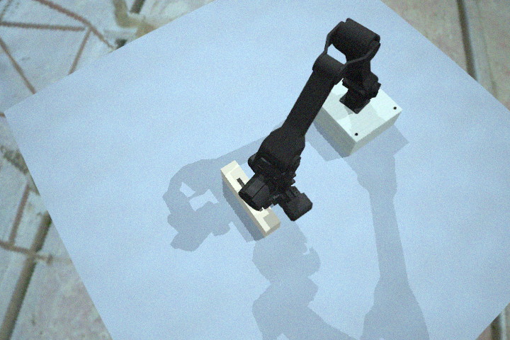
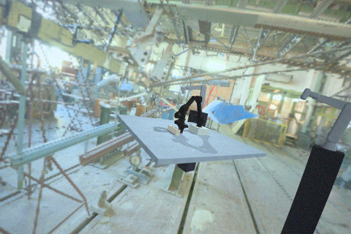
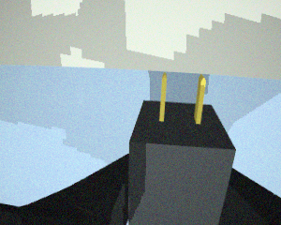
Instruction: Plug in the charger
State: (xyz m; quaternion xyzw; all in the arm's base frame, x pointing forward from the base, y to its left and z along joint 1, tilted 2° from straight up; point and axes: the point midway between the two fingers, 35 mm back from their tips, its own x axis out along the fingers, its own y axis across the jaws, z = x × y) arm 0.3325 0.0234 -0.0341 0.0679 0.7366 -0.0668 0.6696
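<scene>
Now: the dark grey charger 20 mm ahead of my gripper tip and 10 mm above it.
</scene>
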